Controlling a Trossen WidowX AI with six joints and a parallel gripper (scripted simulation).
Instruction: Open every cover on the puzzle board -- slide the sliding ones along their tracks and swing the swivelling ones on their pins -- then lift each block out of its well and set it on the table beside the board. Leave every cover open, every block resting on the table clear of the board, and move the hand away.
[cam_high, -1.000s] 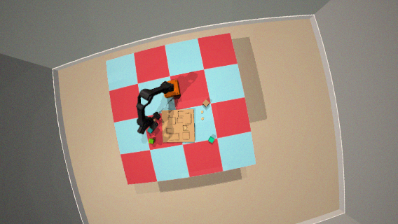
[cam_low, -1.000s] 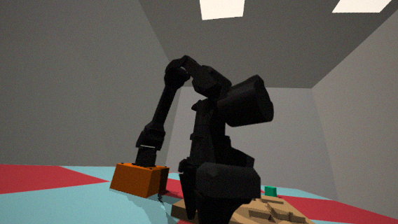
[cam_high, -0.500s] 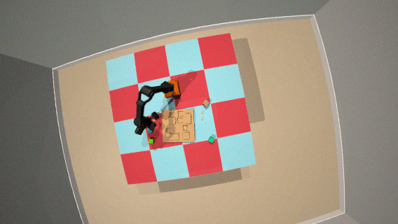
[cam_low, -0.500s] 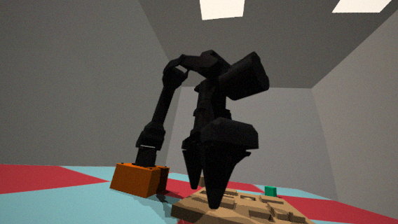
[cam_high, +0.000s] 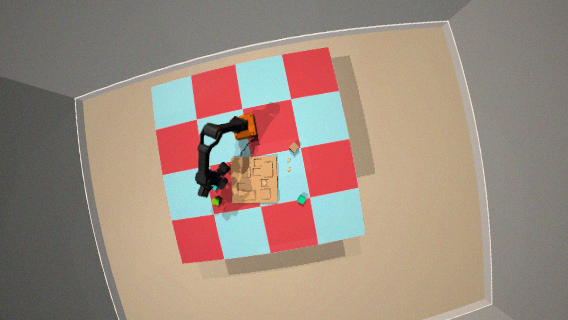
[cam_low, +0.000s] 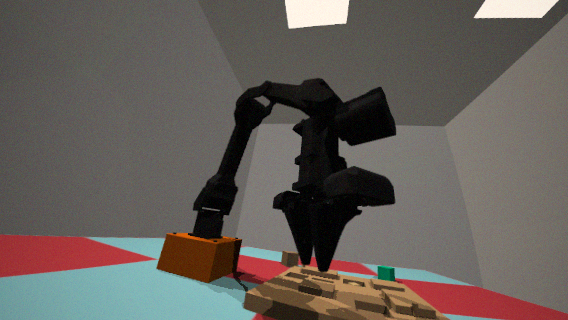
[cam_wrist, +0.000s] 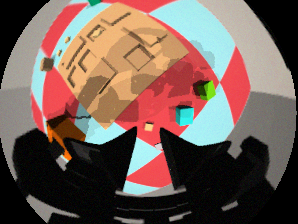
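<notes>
My gripper tip is now 21 cm to the right of the tan puzzle board, 6 cm above it and 5 cm short of it. Round my gripper tip: brown block 46 cm to the left, 15 cm behind, 6 cm below; then cyan block 7 cm to the right, 7 cm below, 7 cm ahead; then bright green block 17 cm ahead, 7 cm to the right, 7 cm below.
</notes>
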